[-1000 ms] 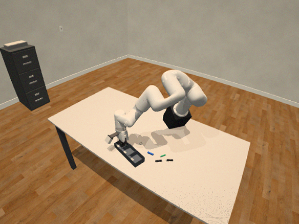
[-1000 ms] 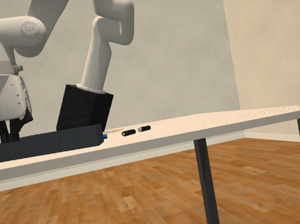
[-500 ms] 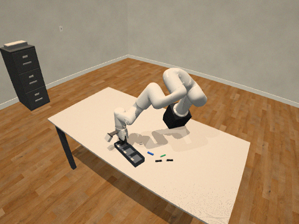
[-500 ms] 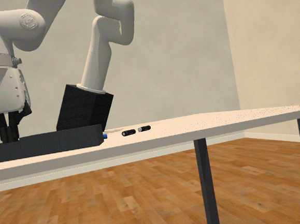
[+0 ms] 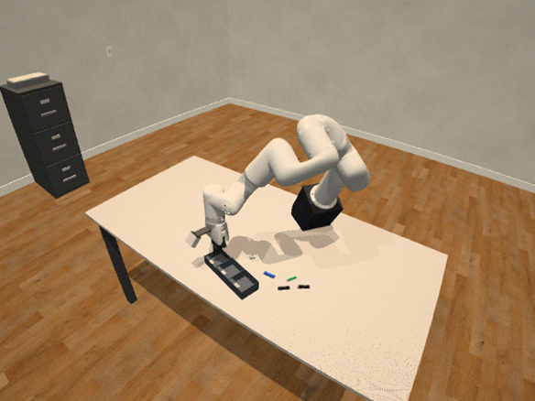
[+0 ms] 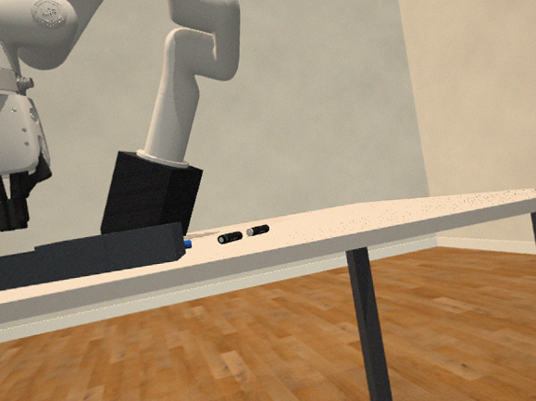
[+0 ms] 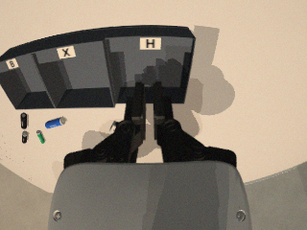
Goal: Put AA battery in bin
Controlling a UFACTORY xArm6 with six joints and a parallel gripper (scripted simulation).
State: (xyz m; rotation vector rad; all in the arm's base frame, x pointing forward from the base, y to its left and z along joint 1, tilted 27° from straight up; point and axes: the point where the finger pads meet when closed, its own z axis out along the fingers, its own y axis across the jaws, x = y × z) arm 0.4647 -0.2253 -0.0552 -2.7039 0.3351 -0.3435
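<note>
My gripper is now 2 cm short of the dark bin row, 8 cm to the right of it and 7 cm above it. From my hand the other things lie so: blue battery: 7 cm behind, 20 cm to the left, 8 cm below; then green cell: 11 cm behind, 29 cm to the left, 9 cm below; then white piece: 11 cm behind, 9 cm to the left, 8 cm below.
</note>
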